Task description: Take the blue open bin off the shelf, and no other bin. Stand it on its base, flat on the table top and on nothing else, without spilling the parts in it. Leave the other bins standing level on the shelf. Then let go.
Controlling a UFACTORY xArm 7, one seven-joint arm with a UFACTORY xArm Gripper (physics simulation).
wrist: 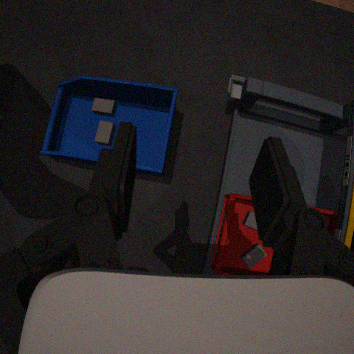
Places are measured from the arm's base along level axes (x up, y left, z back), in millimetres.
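Pixels of known places: gripper, fingertip midpoint: (197, 151).
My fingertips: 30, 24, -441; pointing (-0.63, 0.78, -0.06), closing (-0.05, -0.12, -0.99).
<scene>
For each thing: its top centre in the pictures, then the offset to it from my fingertips, as dx, dy, dz. "spot": a spot on its surface instead. Level surfaces: height alone.
- blue open bin, top centre: (98, 117) -191, +78, +96
- dark table top, surface height: dx -266
- shelf, surface spot: (295, 96) spot: -181, +96, -143
- red open bin, top centre: (296, 247) -185, -86, -130
- pale block, surface spot: (236, 89) spot: -211, +115, -75
- yellow surface, surface spot: (351, 220) spot: -154, -58, -191
The blue open bin (146, 127) is upright and appears to lie flat on the dark table top (195, 45), apart from the shelf. Two grey-brown parts (104, 105) lie inside it. My gripper (197, 151) is open with nothing between its fingers. Its left finger overlaps the blue bin's lower edge in the view; its right finger shows over the shelf (295, 96) and a red bin. The red open bin (239, 241) stands on the shelf with grey parts in it, and is partly hidden by the right finger and the gripper body.
The grey shelf unit takes up the right side, with a pale block (236, 89) at its upper left corner. A yellow surface (351, 220) shows at the right edge. Wooden floor (342, 4) shows at the top right corner. Gripper shadows fall on the table.
</scene>
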